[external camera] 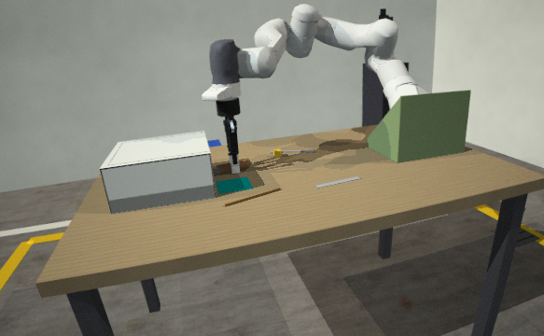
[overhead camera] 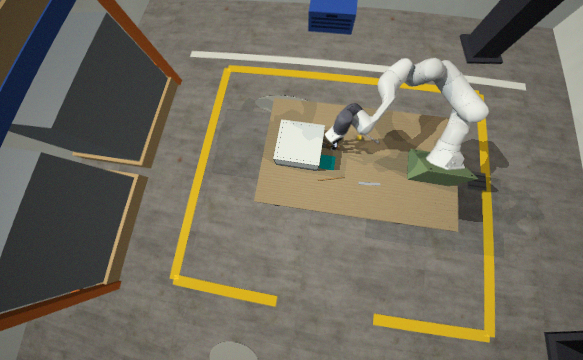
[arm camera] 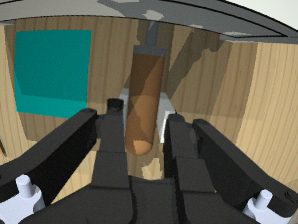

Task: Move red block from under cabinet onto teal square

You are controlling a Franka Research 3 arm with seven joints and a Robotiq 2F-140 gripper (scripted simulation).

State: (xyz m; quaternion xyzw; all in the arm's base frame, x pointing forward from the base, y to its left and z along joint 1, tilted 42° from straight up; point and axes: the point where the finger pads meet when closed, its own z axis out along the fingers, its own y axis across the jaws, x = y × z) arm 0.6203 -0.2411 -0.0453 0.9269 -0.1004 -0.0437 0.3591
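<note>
My gripper is now 4 cm short of the teal square, 11 cm to the right of it and 4 cm above it. Also, from my hand: thin wooden stick (2 cm ahead, 23 cm to the left, 3 cm below); then yellow cube (19 cm behind, 7 cm to the right, 2 cm below); then hook tool (13 cm ahead, 2 cm to the left, 2 cm below).
</note>
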